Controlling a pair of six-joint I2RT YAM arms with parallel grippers.
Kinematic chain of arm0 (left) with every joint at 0, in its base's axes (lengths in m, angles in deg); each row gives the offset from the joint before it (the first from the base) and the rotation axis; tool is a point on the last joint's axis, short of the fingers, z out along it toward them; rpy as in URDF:
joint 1: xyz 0 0 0.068 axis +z
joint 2: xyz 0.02 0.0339 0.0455 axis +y
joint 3: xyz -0.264 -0.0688 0 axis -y
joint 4: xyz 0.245 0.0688 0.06 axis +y
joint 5: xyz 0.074 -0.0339 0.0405 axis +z
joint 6: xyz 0.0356 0 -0.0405 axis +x
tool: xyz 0 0 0 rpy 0 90 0
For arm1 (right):
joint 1: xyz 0 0 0.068 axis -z
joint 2: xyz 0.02 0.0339 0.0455 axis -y
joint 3: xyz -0.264 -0.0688 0 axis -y
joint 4: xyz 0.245 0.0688 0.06 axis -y
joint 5: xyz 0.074 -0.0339 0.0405 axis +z
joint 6: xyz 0.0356 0 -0.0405 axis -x
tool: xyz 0 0 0 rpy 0 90 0
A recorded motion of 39 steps. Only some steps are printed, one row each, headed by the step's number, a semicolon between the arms.
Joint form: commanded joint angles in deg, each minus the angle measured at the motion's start. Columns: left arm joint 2, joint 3, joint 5, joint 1, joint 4, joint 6; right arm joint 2, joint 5, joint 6, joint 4, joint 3, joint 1.
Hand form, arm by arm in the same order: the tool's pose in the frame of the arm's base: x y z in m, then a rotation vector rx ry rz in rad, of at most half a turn. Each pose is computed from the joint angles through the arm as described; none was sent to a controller.
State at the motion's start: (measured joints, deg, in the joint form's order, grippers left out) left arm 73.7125 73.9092 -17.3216 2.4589 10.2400 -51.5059; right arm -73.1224 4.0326 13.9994 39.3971 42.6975 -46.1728
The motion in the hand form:
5: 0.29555 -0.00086 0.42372 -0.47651 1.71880 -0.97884; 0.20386 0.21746 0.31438 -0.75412 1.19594 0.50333
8: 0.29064 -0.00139 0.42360 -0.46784 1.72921 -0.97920; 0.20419 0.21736 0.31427 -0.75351 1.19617 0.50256
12: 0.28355 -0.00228 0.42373 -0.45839 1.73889 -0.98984; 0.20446 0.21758 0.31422 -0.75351 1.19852 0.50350
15: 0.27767 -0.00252 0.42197 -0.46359 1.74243 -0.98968; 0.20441 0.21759 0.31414 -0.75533 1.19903 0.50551
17: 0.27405 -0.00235 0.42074 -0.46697 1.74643 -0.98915; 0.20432 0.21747 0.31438 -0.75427 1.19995 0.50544
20: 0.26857 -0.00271 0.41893 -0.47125 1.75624 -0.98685; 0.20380 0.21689 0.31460 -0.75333 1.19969 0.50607
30: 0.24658 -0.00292 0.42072 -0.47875 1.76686 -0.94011; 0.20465 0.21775 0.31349 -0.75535 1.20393 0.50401
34: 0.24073 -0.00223 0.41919 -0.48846 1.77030 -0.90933; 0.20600 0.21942 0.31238 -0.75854 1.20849 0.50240
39: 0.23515 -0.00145 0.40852 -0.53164 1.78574 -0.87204; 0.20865 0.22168 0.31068 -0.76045 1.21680 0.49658
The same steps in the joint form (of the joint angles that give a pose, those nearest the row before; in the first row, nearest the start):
5: 0.30 2.36 -7.67 0.29 -0.86 1.13; -1.18 -0.97 0.33 1.12 1.16 -0.31
8: -0.64 1.88 -8.12 0.28 0.06 1.61; -1.23 -0.96 0.33 1.17 1.17 -0.25
12: -2.01 1.12 -8.95 0.27 0.99 1.72; -1.30 -0.96 0.24 1.04 1.25 -0.24
15: -3.31 -0.01 -8.88 0.27 1.41 1.63; -1.28 -0.82 0.19 0.96 1.25 -0.23
17: -4.09 -0.67 -8.92 0.34 1.82 1.63; -1.22 -0.88 0.15 0.86 1.27 -0.24
20: -5.23 -1.52 -8.89 0.32 2.74 1.78; -1.02 -0.89 0.11 0.81 1.16 -0.23
30: -9.49 -2.94 -7.11 0.29 6.74 3.42; -1.34 -0.96 0.16 0.78 1.25 -0.24
34: -10.73 -3.65 -5.81 0.34 7.87 4.25; -1.88 -1.01 0.22 0.73 1.51 -0.28
39: -12.40 -6.23 -3.49 0.27 8.72 4.33; -2.75 -1.23 0.33 0.68 1.95 -0.23

